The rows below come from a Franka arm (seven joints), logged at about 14 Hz.
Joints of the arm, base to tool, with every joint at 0 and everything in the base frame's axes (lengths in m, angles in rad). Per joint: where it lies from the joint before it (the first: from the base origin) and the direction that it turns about. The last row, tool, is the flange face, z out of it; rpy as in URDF.
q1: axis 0 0 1 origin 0.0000 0.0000 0.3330
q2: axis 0 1 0 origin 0.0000 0.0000 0.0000
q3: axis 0 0 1 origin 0.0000 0.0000 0.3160
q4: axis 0 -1 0 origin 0.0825 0.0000 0.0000
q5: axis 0 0 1 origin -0.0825 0.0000 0.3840
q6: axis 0 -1 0 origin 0.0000 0.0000 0.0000
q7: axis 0 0 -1 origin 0.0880 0.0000 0.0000
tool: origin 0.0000 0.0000 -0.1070 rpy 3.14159 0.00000 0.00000
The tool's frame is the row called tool.
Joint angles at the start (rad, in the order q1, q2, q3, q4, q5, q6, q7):
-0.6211 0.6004 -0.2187 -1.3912 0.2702 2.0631 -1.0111
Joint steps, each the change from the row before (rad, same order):
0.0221 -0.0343 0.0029 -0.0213 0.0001 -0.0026 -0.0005
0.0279 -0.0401 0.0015 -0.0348 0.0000 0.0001 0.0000
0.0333 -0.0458 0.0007 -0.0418 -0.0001 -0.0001 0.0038
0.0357 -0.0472 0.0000 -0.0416 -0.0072 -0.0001 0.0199
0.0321 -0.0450 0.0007 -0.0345 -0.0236 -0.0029 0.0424
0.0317 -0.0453 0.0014 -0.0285 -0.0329 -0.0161 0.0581
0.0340 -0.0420 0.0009 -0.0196 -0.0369 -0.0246 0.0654
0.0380 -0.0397 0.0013 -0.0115 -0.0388 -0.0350 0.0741
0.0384 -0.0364 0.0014 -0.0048 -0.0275 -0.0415 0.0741
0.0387 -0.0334 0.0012 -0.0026 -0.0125 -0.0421 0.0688
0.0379 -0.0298 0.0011 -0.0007 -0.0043 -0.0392 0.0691
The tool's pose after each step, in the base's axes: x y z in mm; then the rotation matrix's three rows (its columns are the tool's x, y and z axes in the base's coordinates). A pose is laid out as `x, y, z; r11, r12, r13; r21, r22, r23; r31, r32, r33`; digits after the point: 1 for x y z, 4 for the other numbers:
526.0, -493.5, 386.9; 0.9798, 0.1183, 0.1611; 0.1177, -0.9930, 0.0136; 0.1615, 0.0057, -0.9869
532.6, -474.1, 398.4; 0.9750, 0.1434, 0.1696; 0.1420, -0.9897, 0.0202; 0.1707, 0.0044, -0.9853
539.0, -451.1, 410.2; 0.9696, 0.1690, 0.1771; 0.1664, -0.9856, 0.0296; 0.1795, 0.0008, -0.9838
544.6, -427.0, 422.5; 0.9662, 0.1837, 0.1809; 0.1804, -0.9830, 0.0346; 0.1842, -0.0008, -0.9829
548.1, -405.3, 435.8; 0.9675, 0.1810, 0.1765; 0.1789, -0.9835, 0.0281; 0.1787, 0.0044, -0.9839
550.3, -383.3, 450.2; 0.9721, 0.1688, 0.1627; 0.1677, -0.9856, 0.0206; 0.1639, 0.0073, -0.9865
552.7, -360.7, 465.5; 0.9775, 0.1534, 0.1449; 0.1535, -0.9881, 0.0106; 0.1448, 0.0119, -0.9894
555.7, -335.9, 481.8; 0.9833, 0.1343, 0.1231; 0.1353, -0.9908, 0.0002; 0.1220, 0.0165, -0.9924
558.3, -310.7, 498.3; 0.9882, 0.1112, 0.1049; 0.1122, -0.9937, -0.0030; 0.1039, 0.0148, -0.9945
560.4, -285.0, 513.7; 0.9918, 0.0882, 0.0924; 0.0882, -0.9961, 0.0038; 0.0924, 0.0044, -0.9957
562.0, -259.9, 527.9; 0.9946, 0.0613, 0.0838; 0.0603, -0.9981, 0.0149; 0.0846, -0.0098, -0.9964

